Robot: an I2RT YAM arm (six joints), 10 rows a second.
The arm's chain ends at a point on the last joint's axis. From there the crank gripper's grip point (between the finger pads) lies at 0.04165 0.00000 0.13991 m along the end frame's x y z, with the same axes.
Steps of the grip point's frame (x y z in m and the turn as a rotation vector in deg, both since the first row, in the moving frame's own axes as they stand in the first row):
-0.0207 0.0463 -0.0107 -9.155 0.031 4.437
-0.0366 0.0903 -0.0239 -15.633 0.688 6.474
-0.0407 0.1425 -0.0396 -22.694 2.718 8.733
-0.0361 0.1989 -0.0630 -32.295 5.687 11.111
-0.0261 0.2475 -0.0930 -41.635 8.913 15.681
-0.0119 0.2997 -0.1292 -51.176 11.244 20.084
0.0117 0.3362 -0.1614 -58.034 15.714 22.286
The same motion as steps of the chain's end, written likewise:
-0.0198 0.0209 -0.0086 -9.155 0.031 4.437
-0.0358 0.0480 -0.0176 -15.633 0.688 6.474
-0.0425 0.0825 -0.0255 -22.694 2.718 8.733
-0.0408 0.1170 -0.0347 -32.295 5.687 11.111
-0.0305 0.1453 -0.0466 -41.635 8.913 15.681
-0.0119 0.1803 -0.0623 -51.176 11.244 20.084
0.0099 0.2077 -0.0755 -58.034 15.714 22.286

